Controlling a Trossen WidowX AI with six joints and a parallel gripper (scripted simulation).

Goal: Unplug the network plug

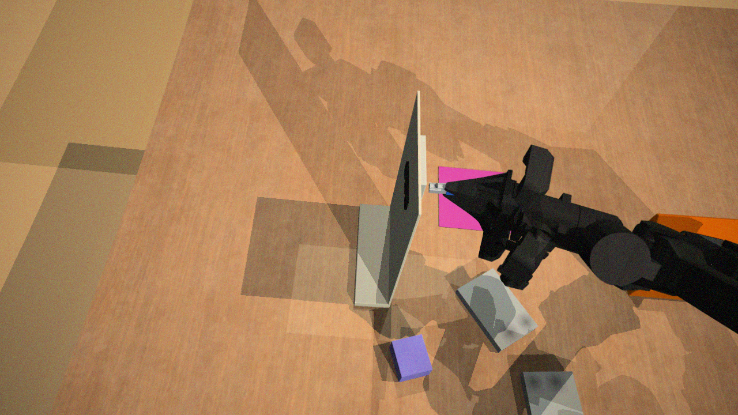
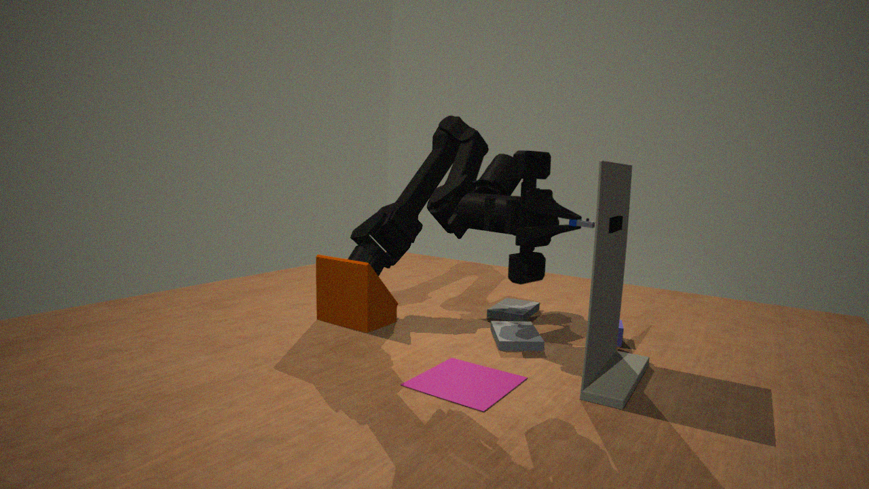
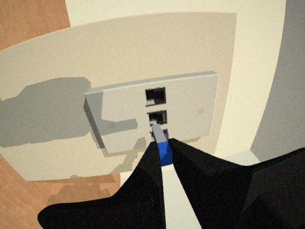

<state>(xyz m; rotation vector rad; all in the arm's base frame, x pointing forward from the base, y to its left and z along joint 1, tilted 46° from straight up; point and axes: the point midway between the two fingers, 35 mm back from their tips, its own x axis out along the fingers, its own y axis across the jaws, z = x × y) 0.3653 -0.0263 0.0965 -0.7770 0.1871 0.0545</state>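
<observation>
My gripper tip is now 80 mm past the magenta marked square, 130 mm to the left of it and 200 mm above it. Round my gripper tip: network plug (right at my gripper tip); grey panel (50 mm ahead, 10 mm to the left, 80 mm below).
</observation>
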